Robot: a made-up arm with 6 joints. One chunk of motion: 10 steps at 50 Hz.
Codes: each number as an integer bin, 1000 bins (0 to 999) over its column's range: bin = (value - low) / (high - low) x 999, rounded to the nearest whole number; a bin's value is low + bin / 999 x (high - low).
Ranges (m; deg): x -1.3..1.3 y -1.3..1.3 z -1.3..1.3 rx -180..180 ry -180..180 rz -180..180
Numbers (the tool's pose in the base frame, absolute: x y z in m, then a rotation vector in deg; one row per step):
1: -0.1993 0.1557 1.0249 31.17 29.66 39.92
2: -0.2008 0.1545 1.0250 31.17 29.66 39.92
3: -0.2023 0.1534 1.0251 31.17 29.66 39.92
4: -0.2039 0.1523 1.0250 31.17 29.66 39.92
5: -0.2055 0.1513 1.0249 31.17 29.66 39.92
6: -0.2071 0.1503 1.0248 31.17 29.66 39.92
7: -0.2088 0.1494 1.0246 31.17 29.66 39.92
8: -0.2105 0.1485 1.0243 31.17 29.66 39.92
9: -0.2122 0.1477 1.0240 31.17 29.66 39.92
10: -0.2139 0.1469 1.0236 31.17 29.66 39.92
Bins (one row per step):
1: 423 559 893 586 582 610
2: 422 559 893 586 582 610
3: 422 558 893 586 582 610
4: 421 558 893 586 582 610
5: 421 558 893 586 582 610
6: 420 557 893 586 582 610
7: 419 557 893 586 582 610
8: 419 557 893 586 582 610
9: 418 556 893 586 582 610
10: 417 556 893 586 582 610

